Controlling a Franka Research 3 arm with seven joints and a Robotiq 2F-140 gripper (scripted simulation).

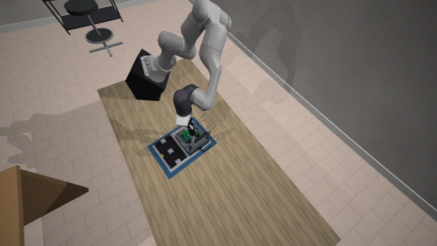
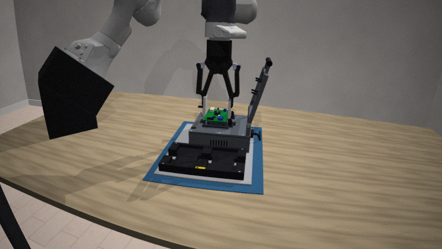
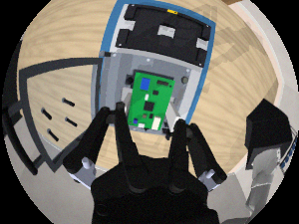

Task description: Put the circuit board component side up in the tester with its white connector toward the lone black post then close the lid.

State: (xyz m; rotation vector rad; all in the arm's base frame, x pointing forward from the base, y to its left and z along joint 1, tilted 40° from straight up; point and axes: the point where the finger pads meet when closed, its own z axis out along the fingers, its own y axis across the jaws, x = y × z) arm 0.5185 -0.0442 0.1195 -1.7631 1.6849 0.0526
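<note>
Right now my hand is 2 cm above the green circuit board. The rest, counted from my hand: tester lid: 12 cm ahead, 7 cm above, 2 cm to the left.
</note>
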